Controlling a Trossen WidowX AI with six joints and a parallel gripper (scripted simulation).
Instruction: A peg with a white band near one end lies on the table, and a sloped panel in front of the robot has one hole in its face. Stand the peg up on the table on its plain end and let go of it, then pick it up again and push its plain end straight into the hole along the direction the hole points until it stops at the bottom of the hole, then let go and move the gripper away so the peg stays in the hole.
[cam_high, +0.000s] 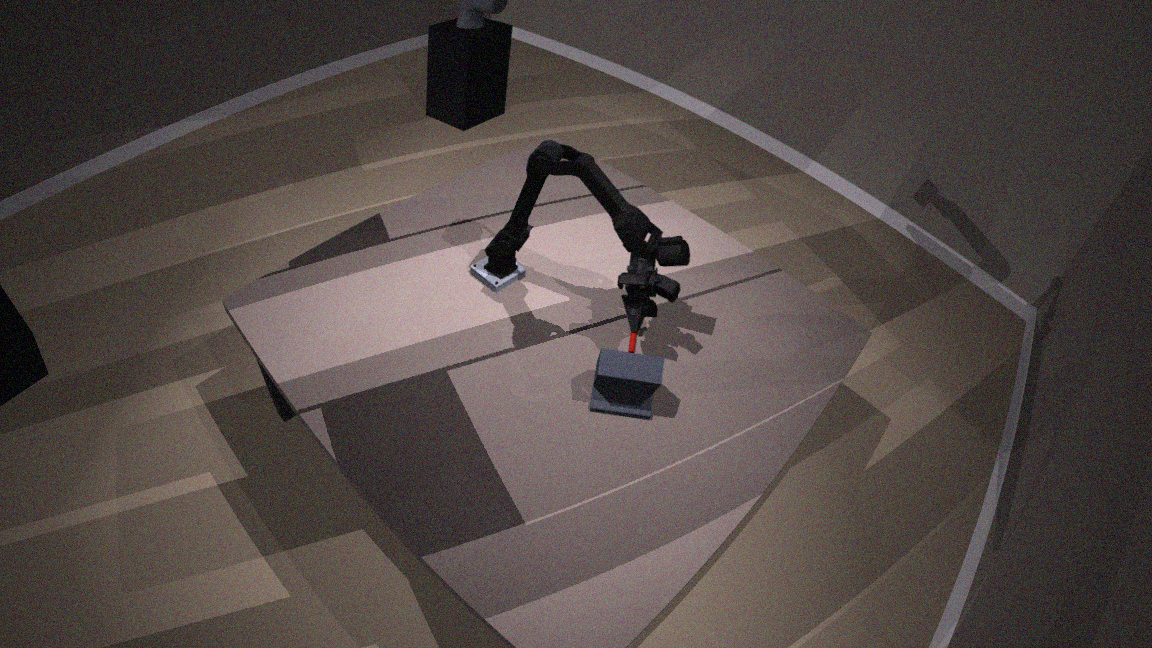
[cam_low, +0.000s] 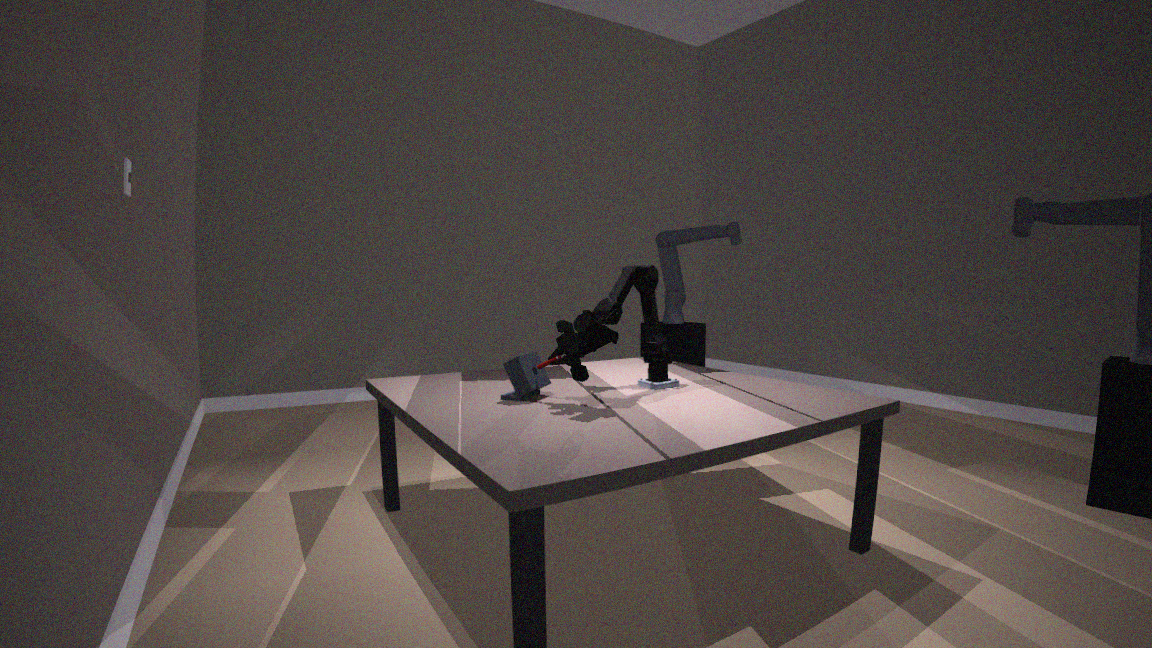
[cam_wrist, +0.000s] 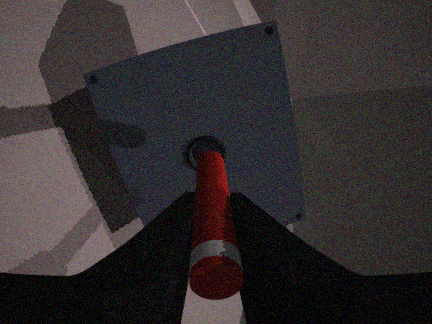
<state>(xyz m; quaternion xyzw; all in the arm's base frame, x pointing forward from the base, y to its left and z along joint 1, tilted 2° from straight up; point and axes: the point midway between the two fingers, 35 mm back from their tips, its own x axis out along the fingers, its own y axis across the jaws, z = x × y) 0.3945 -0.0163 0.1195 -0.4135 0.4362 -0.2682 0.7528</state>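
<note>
Right now my gripper tip is 4 cm short of the sloped panel, 6 cm to the left of it and 4 cm above it. Round my gripper tip: red peg (1 cm behind, 1 cm to the left, 1 cm above).
</note>
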